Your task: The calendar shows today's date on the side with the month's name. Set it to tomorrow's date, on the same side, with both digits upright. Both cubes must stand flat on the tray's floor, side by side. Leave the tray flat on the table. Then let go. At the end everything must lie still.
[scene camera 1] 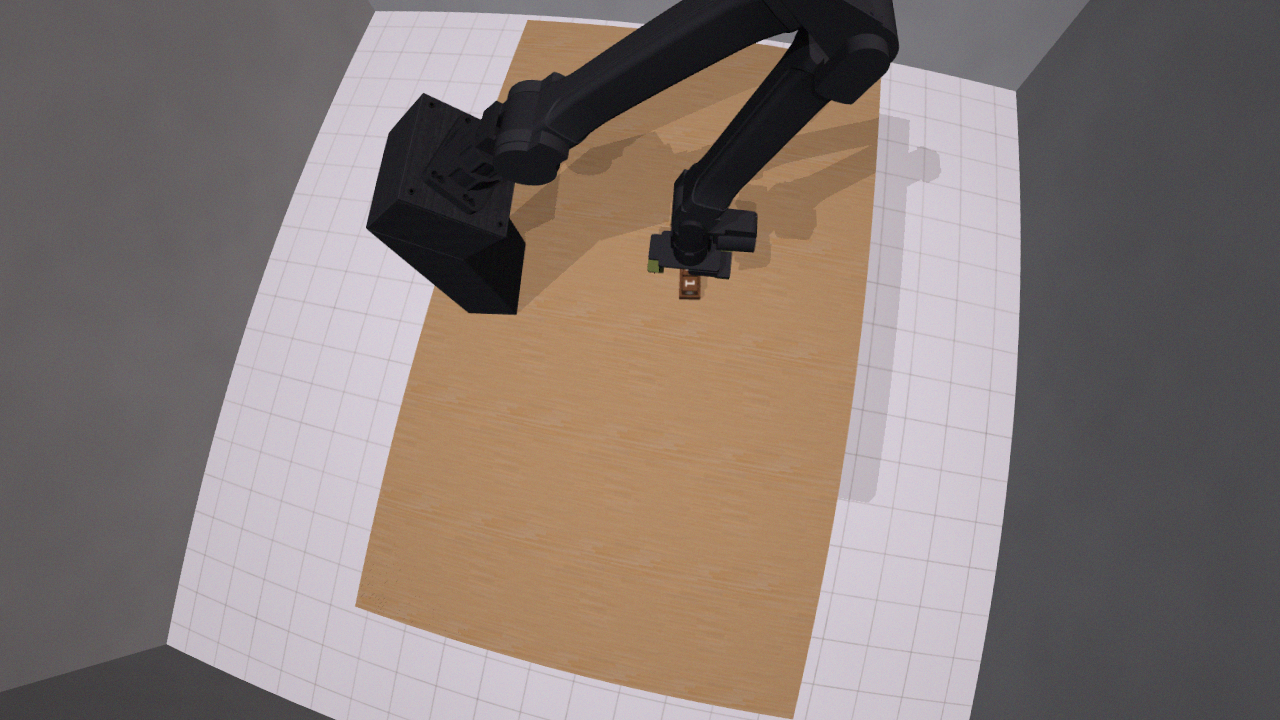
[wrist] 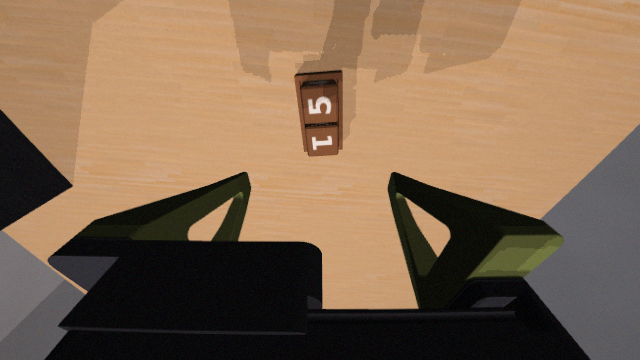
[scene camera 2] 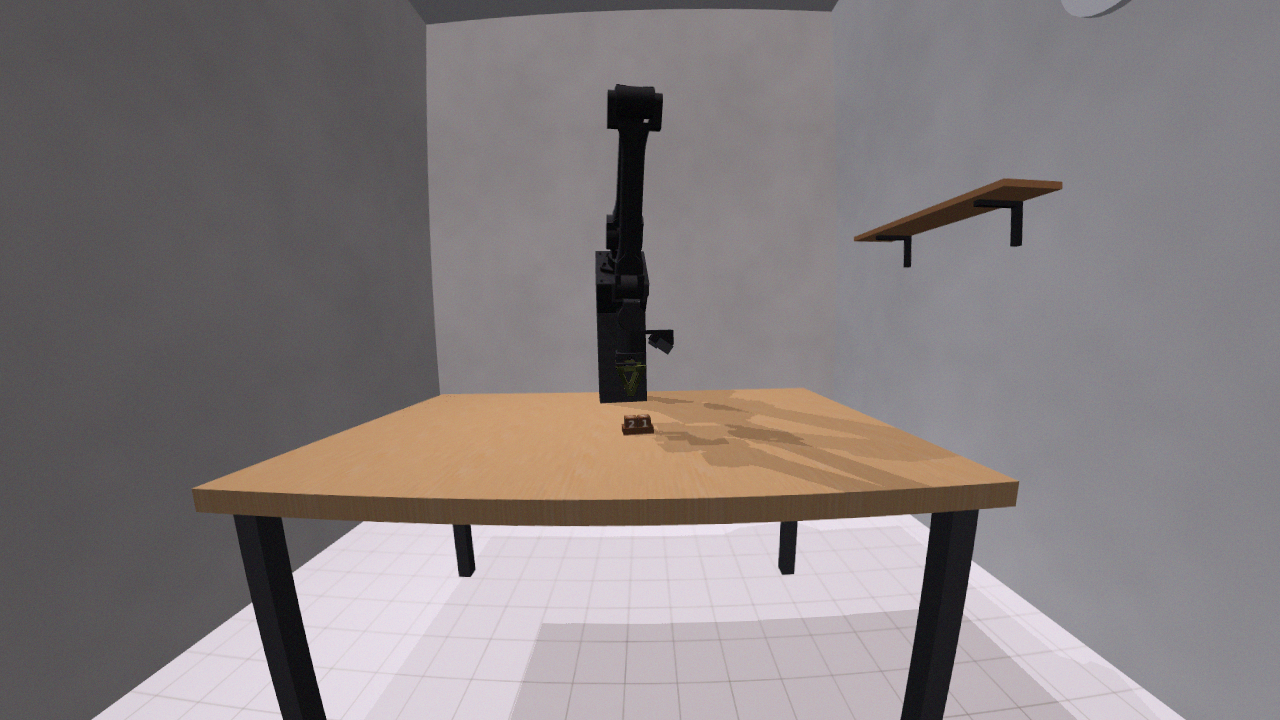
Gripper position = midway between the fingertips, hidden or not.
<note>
In view: the gripper [scene camera 1: 689, 271] and a calendar cube [wrist: 321, 138].
The gripper is seen too in the wrist view [wrist: 319, 180].
</note>
